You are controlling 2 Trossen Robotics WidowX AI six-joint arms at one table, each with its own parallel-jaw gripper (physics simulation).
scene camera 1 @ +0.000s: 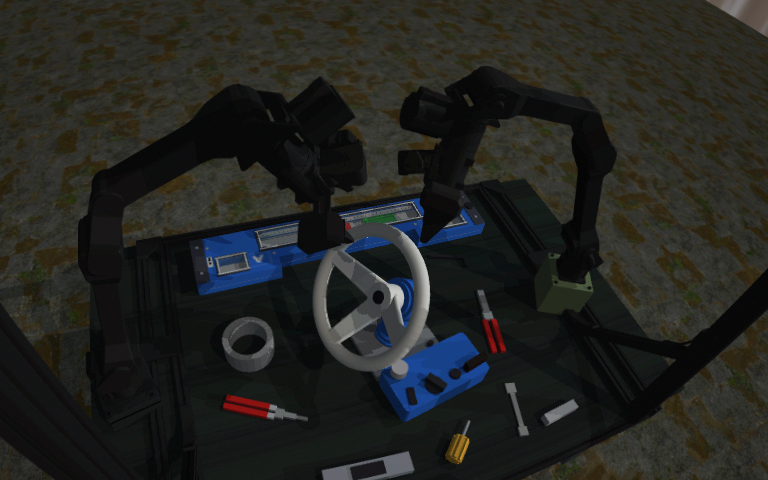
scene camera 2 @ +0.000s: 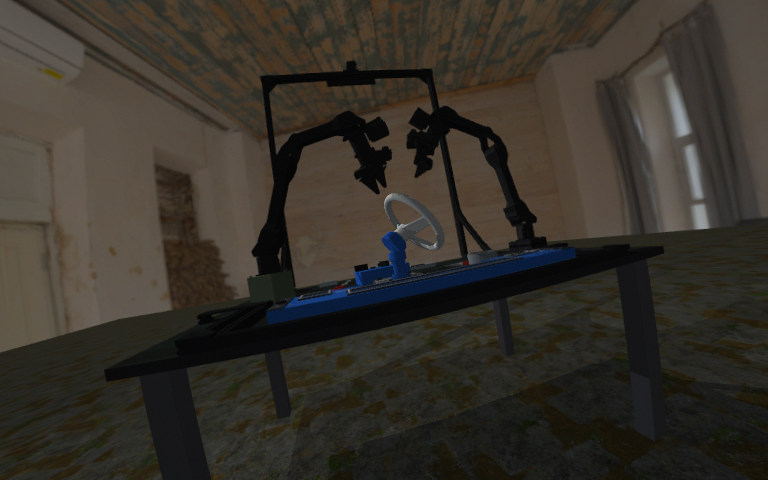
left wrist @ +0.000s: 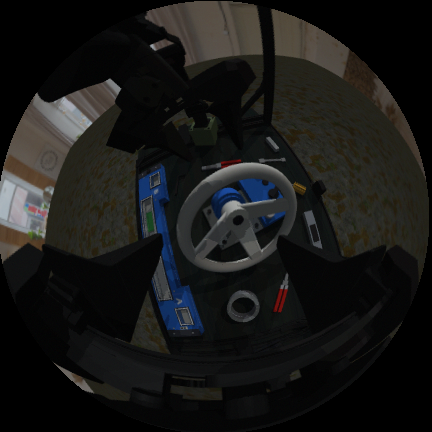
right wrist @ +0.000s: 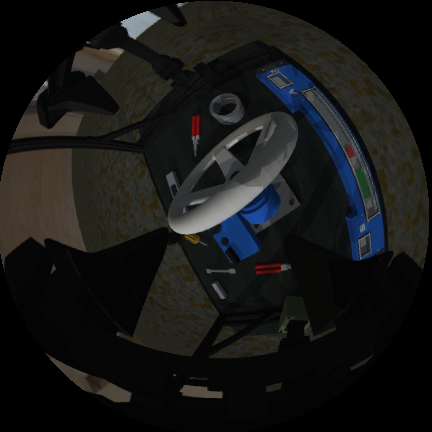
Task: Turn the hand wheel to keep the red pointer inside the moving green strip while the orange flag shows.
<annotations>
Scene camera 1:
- my left gripper
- my right gripper
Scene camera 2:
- my left gripper
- my right gripper
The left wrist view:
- my left gripper
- my right gripper
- three-spoke hand wheel
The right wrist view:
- my left gripper
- my right gripper
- three-spoke hand wheel
</annotations>
